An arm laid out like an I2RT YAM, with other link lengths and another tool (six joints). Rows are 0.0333 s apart.
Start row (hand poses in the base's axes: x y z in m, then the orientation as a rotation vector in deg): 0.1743, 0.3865, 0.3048, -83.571, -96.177, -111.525
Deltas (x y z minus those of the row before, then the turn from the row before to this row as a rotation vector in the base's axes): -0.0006, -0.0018, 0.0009, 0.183, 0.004, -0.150; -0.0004, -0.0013, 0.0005, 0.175, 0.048, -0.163; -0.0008, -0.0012, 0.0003, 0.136, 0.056, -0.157; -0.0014, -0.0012, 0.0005, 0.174, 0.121, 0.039; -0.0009, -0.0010, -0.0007, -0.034, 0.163, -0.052; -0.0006, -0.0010, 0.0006, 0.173, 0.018, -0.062; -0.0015, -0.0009, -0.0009, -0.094, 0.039, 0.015; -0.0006, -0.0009, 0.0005, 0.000, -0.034, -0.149; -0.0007, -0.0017, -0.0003, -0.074, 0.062, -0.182; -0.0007, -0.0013, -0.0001, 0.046, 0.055, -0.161; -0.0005, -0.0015, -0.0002, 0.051, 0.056, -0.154; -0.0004, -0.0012, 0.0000, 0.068, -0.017, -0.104; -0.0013, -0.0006, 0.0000, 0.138, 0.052, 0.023; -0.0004, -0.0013, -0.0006, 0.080, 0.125, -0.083; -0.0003, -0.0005, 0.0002, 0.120, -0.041, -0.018; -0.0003, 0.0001, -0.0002, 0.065, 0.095, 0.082
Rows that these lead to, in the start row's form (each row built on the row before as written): 0.1737, 0.3847, 0.3057, -83.678, -95.892, -111.700; 0.1733, 0.3834, 0.3062, -83.834, -95.593, -111.830; 0.1725, 0.3822, 0.3065, -84.003, -95.340, -111.927; 0.1711, 0.3810, 0.3070, -83.988, -95.095, -111.875; 0.1702, 0.3800, 0.3063, -84.178, -95.048, -111.712; 0.1696, 0.3790, 0.3069, -84.199, -94.805, -111.819; 0.1681, 0.3781, 0.3060, -84.244, -94.909, -111.719; 0.1675, 0.3772, 0.3065, -84.385, -94.861, -111.832; 0.1668, 0.3755, 0.3062, -84.659, -94.849, -111.820; 0.1661, 0.3742, 0.3061, -84.862, -94.703, -111.869; 0.1656, 0.3727, 0.3059, -85.056, -94.553, -111.916; 0.1652, 0.3715, 0.3059, -85.135, -94.433, -112.024; 0.1639, 0.3709, 0.3059, -85.099, -94.253, -112.031; 0.1635, 0.3696, 0.3053, -85.255, -94.070, -111.984; 0.1632, 0.3691, 0.3055, -85.202, -93.933, -112.101; 0.1629, 0.3692, 0.3053, -85.158, -93.850, -111.993
